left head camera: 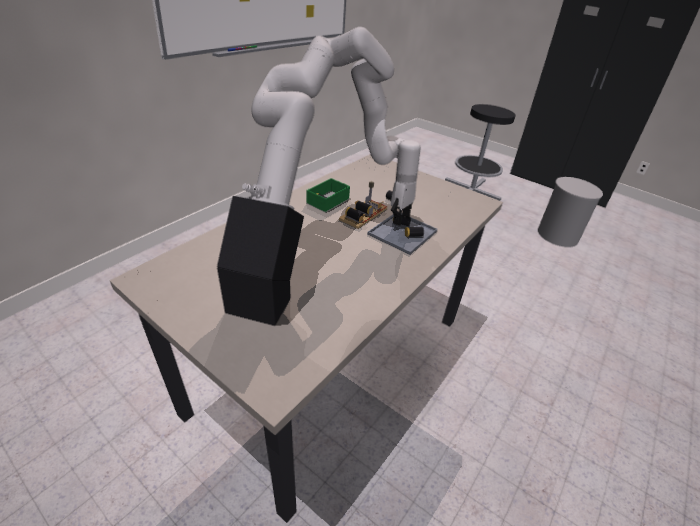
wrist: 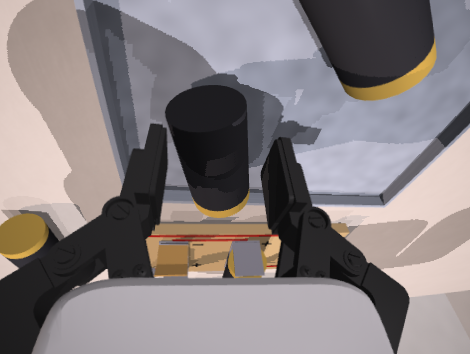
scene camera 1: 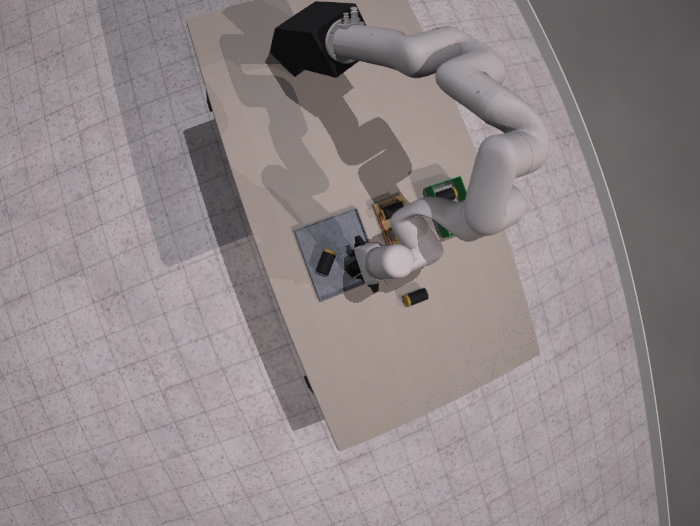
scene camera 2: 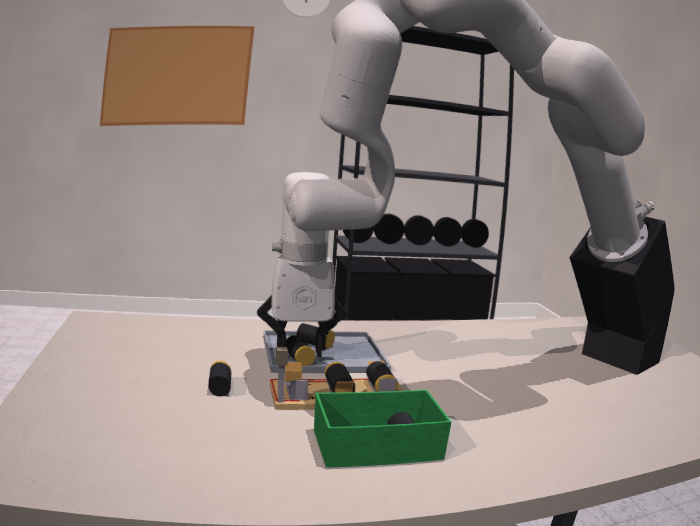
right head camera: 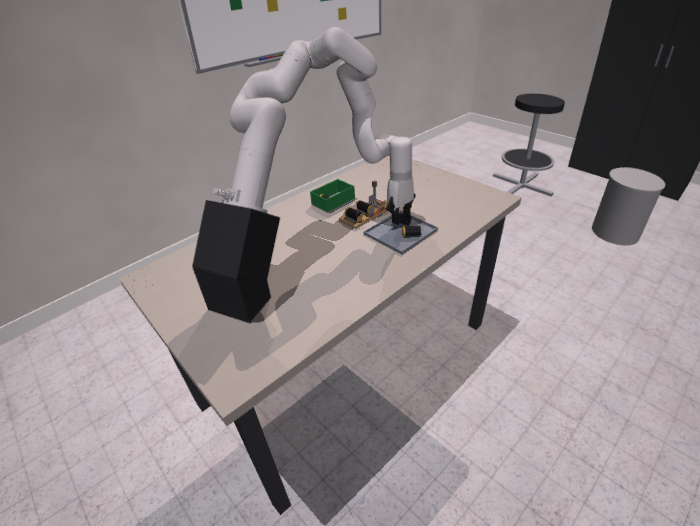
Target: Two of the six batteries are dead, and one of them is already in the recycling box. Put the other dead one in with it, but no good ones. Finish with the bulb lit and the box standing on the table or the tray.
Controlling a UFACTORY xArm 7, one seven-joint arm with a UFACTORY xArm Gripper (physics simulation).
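Frame: origin at the arm's base, x ahead, y left, z up, level; millimetres.
Where they show: gripper, between the fingertips: (left head camera: 401,221) (wrist: 219,150) (scene camera 1: 357,265) (scene camera 2: 300,354) (right head camera: 401,220); arm's base, origin of its link: (left head camera: 270,206) (scene camera 1: 346,40) (scene camera 2: 618,238) (right head camera: 244,208).
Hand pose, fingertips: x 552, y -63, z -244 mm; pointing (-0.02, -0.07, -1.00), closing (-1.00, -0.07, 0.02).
Each offset is from my fingertips to the top centre of the thing. "*": to the spot under its first point.
My gripper (scene camera 2: 301,346) (wrist: 219,150) points down, open, its fingers on either side of a black battery with a gold end @[dx +3, dy +0, dz +23 mm] (wrist: 210,155) (scene camera 2: 304,355) near the tray's board-side edge, with gaps visible in the wrist view. Another battery @[dx -29, dy -81, dz +23 mm] (wrist: 385,45) (scene camera 1: 325,263) (left head camera: 415,231) lies on the grey tray @[dx -41, dy -41, dz -2 mm] (wrist: 325,198). A third battery @[dx +128, dy +134, dz +20 mm] (scene camera 2: 220,378) (scene camera 1: 415,297) lies on the table. Two batteries @[dx -52, dy +142, dz +32 mm] (scene camera 2: 339,377) @[dx -117, dy +135, dz +32 mm] (scene camera 2: 380,374) sit in the wooden board (scene camera 2: 297,404); its holder nearest the lever @[* dx +35, dy +195, dz +68 mm] (scene camera 2: 281,357) looks empty. The green box @[dx -88, dy +304, dz +46 mm] (scene camera 2: 384,446) (left head camera: 328,197) stands on the table with one battery @[dx -124, dy +301, dz +23 mm] (scene camera 2: 401,419) (scene camera 1: 446,193) inside. I cannot make out the bulb or whether it is lit.
The board stands between the tray and the green box. Its upright lever is at the end nearer the loose table battery. The arm's black base (left head camera: 257,248) (scene camera 2: 616,305) stands at the table's other end. The forearm passes above the board and box in scene camera 1.
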